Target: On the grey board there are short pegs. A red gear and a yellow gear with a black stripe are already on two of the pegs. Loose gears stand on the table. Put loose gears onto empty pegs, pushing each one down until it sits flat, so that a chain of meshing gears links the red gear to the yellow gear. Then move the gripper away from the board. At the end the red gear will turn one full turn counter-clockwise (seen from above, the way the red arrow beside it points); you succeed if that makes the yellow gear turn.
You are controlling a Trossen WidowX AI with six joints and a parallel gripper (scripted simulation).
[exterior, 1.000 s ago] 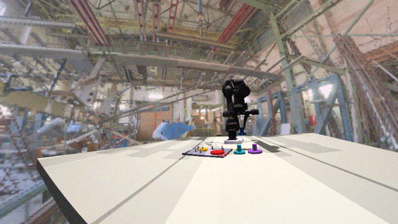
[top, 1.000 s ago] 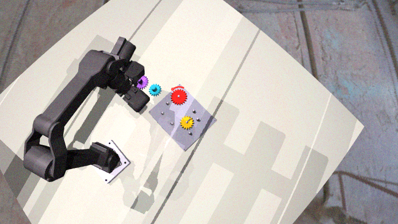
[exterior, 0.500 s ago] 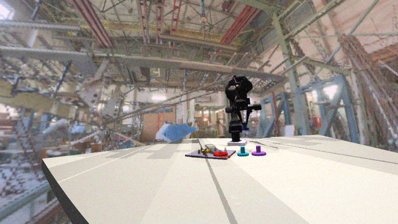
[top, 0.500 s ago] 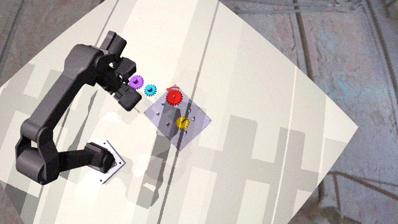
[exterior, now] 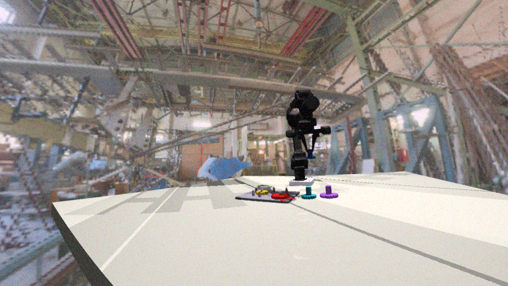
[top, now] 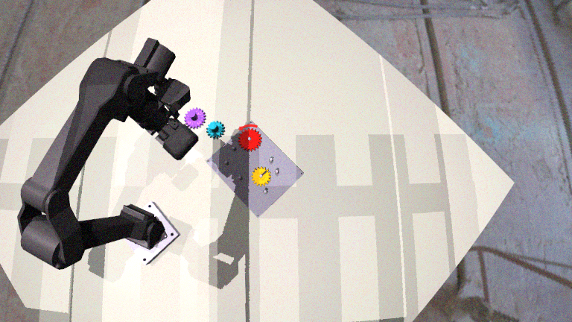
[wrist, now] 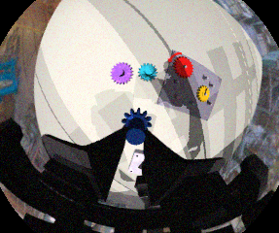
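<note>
The red gear lies 15 cm below my gripper tip, 15 cm ahead of it and 6 cm to the right of it. The rest, counted from my gripper tip: teal gear: 15 cm below, 9 cm ahead, 2 cm to the left; then purple gear: 15 cm below, 8 cm to the left, 5 cm ahead; then blue gear: 1 cm below.
</note>
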